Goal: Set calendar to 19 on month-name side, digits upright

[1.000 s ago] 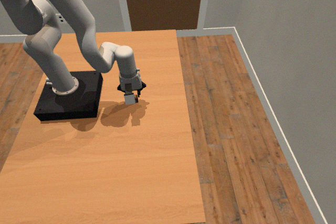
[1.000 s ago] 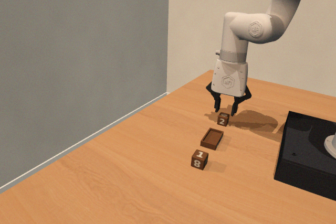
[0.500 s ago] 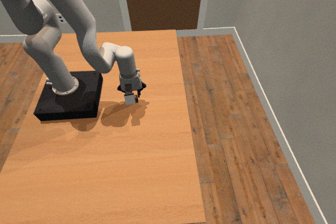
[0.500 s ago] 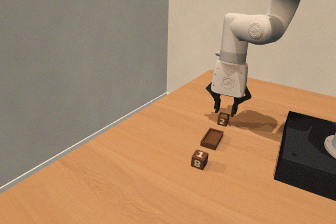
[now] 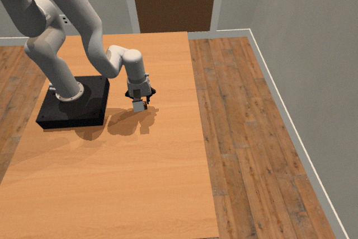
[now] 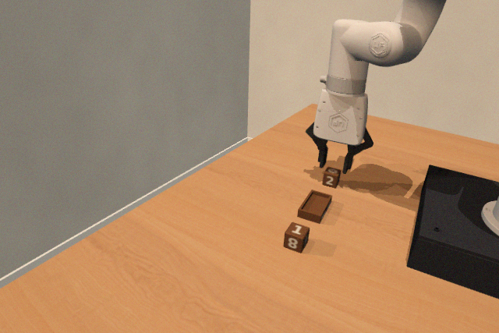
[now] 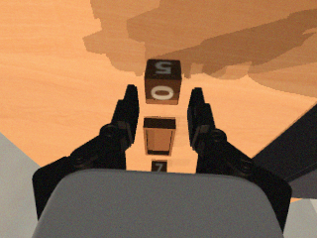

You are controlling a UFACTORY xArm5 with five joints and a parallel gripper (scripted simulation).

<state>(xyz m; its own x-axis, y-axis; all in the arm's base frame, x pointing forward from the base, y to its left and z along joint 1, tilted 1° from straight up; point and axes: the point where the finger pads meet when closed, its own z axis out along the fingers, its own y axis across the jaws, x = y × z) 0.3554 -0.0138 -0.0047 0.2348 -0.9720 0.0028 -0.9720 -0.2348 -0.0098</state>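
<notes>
The brown date cube is 4 cm below my hand. From my hand the other things lie so: tray (11 cm to the left, 5 cm below, 2 cm behind).
</notes>
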